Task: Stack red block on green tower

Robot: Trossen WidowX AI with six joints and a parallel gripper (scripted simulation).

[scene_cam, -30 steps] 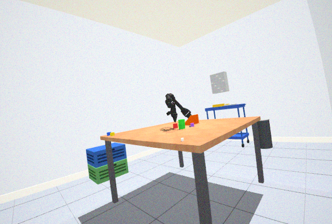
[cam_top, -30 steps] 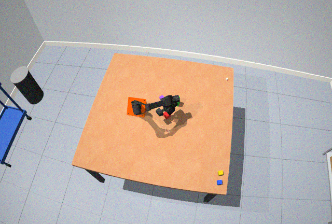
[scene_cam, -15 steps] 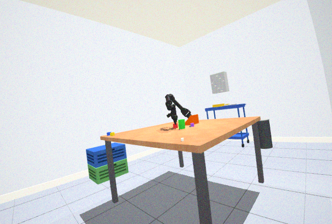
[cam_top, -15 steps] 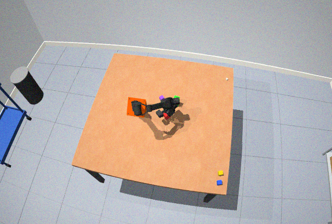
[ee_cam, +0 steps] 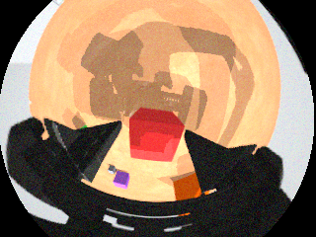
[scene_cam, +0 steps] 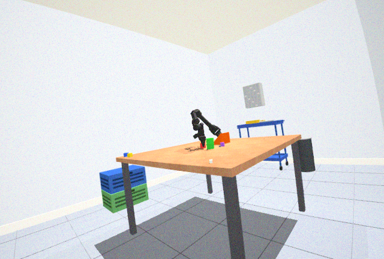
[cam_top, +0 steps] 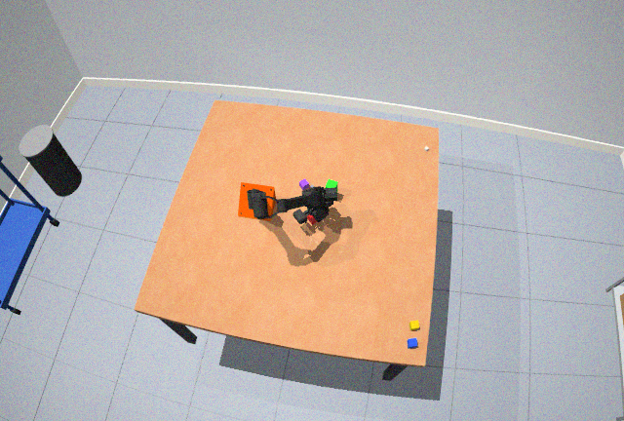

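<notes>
Now: the red block 1 cm above my gripper tip. Round my gripper tip: purple block (9 cm behind, 16 cm to the left); then white ball (46 cm ahead, 55 cm to the left, 1 cm below); then yellow block (55 cm ahead, 40 cm to the right).
</notes>
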